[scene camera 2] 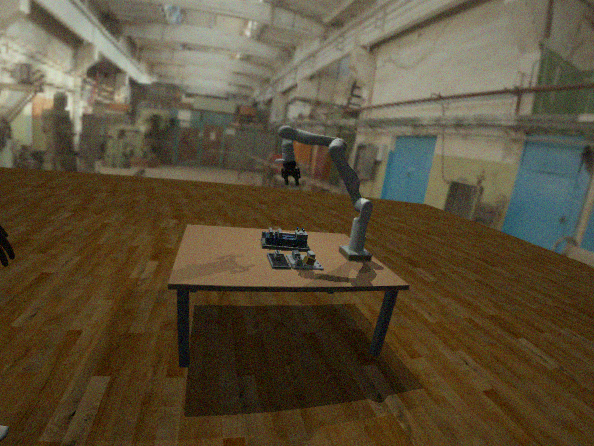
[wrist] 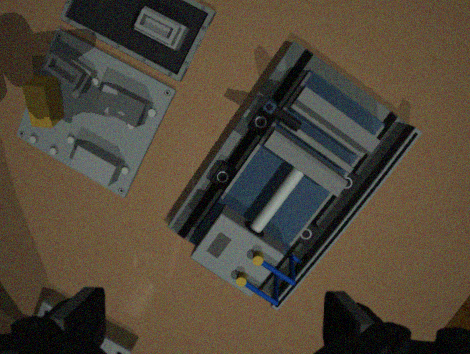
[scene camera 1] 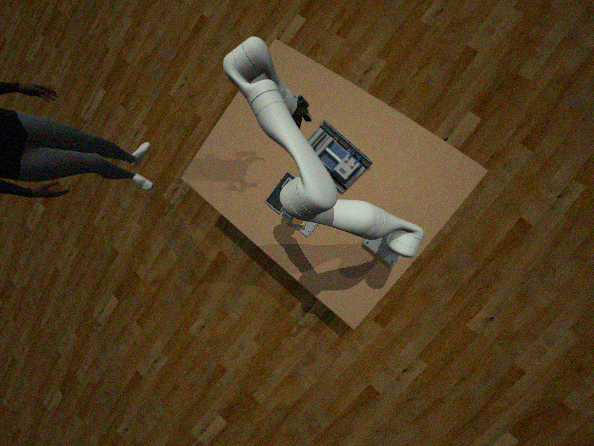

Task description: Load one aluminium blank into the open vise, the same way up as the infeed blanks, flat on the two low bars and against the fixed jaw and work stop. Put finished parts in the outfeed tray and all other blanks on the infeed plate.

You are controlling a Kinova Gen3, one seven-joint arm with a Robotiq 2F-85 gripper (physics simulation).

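Where they show: gripper, fingertip midpoint: (scene camera 2: 291, 185) (wrist: 214, 315) (scene camera 1: 306, 133); arm's base, origin of the base link: (scene camera 2: 355, 248).
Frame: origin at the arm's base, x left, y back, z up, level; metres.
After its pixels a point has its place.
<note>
My gripper (scene camera 1: 306, 111) (scene camera 2: 292, 183) @[z 0.356, x -0.146, y -0.440 m] (wrist: 214, 315) @[z 0.356, x -0.146, y -0.440 m] is open and empty, high above the table. The vise (scene camera 1: 340, 157) @[z 0.019, x -0.194, y -0.374 m] (scene camera 2: 285, 240) @[z 0.011, x -0.137, y -0.438 m] (wrist: 240, 245) @[z 0.055, x -0.163, y -0.339 m] shows below it in the wrist view; its moving jaw (wrist: 305, 157) @[z 0.055, x -0.196, y -0.462 m] stands apart from the fixed jaw (wrist: 345, 117) @[z 0.056, x -0.220, y -0.518 m], and no blank shows between them. A pocketed part (wrist: 159, 27) @[z -0.014, x 0.022, y -0.546 m] lies in the dark outfeed tray (scene camera 1: 276, 197) @[z -0.035, x 0.106, y -0.571 m] (wrist: 105, 17) @[z -0.035, x 0.105, y -0.538 m]. The infeed plate (scene camera 1: 308, 230) @[z -0.023, x 0.167, y -0.348 m] (wrist: 145, 135) @[z -0.032, x 0.005, y -0.404 m] holds two plain grey blanks (wrist: 122, 105) @[z 0.003, x 0.035, y -0.439 m] (wrist: 97, 162) @[z 0.003, x 0.048, y -0.356 m], a pocketed part (wrist: 65, 72) @[z -0.012, x 0.130, y -0.454 m] and a yellow block (scene camera 1: 298, 221) @[z 0.012, x 0.150, y -0.403 m] (scene camera 2: 309, 258) @[z 0.015, x 0.165, y -0.417 m] (wrist: 42, 102) @[z 0.014, x 0.139, y -0.411 m].
Blue handles with yellow knobs (wrist: 257, 260) @[z 0.069, x -0.186, y -0.335 m] stick up at the vise's near end. The arm's base (scene camera 1: 382, 250) @[z -0.001, x 0.077, y -0.016 m] (scene camera 2: 355, 253) @[z -0.001, x 0.077, y -0.051 m] stands near one table edge. The arm partly covers the tray and plate in the overhead view. A person's legs (scene camera 1: 70, 150) show beyond the table (scene camera 1: 410, 150) @[z -0.041, x -0.370, y -0.123 m].
</note>
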